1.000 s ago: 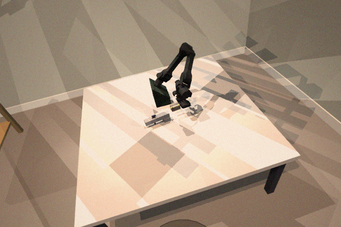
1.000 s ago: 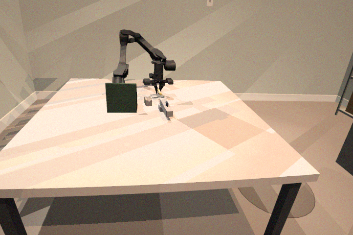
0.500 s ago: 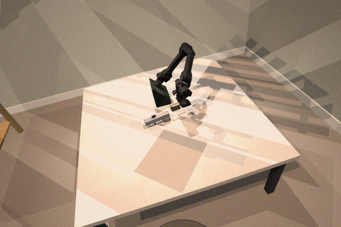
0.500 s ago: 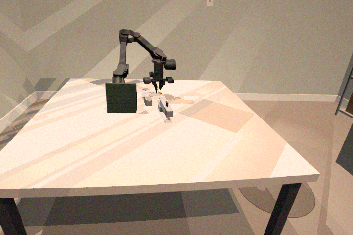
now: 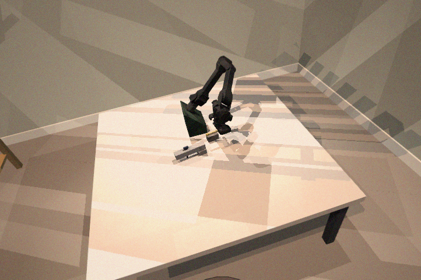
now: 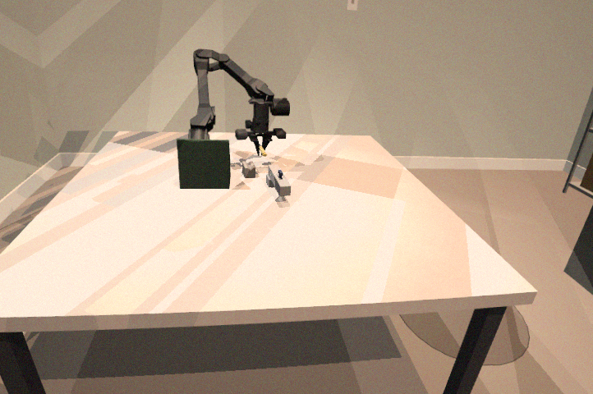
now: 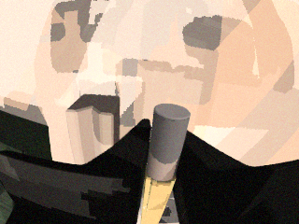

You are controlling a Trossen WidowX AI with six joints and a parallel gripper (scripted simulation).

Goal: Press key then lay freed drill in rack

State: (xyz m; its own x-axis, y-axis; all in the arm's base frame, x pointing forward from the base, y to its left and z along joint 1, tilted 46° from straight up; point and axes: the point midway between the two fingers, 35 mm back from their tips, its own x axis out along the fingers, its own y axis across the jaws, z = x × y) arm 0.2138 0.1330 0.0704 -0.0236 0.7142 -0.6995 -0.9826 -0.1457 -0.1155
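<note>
My gripper tip is 10 mm short of the drill, 40 mm to the left of it and 30 mm below it. Round my gripper tip: grey holder block: 60 mm ahead, 200 mm to the right, 20 mm below; rack: 40 mm behind, 50 mm to the right, 40 mm below; key: 60 mm ahead, 220 mm to the right, 10 mm below.
</note>
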